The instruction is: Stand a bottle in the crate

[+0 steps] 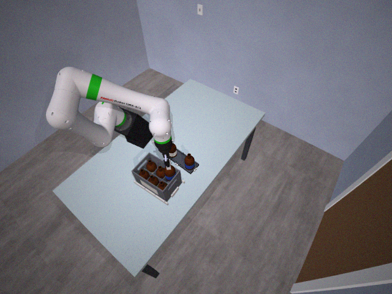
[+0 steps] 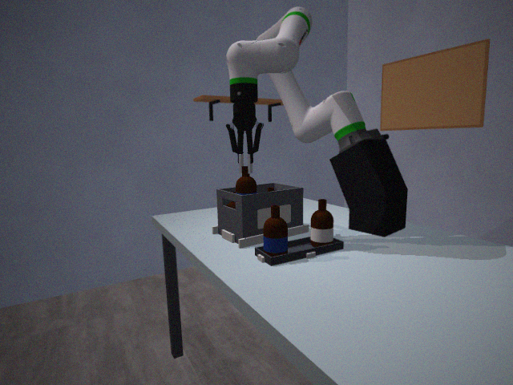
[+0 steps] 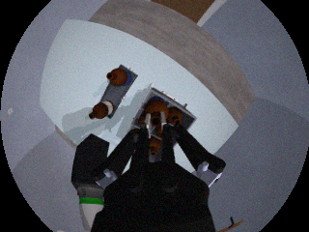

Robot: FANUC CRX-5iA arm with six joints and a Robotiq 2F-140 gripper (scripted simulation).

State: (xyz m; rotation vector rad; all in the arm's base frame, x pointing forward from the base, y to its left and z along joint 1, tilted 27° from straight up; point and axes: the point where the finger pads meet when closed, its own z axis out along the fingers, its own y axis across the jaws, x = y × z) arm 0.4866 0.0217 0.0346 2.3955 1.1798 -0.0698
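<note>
Right now the grey crate is 19 cm below my hand, 8 cm behind it and 6 cm to the right of it. From my hand the other things lie so: dark tray (26 cm below, 19 cm to the left, 11 cm behind).
</note>
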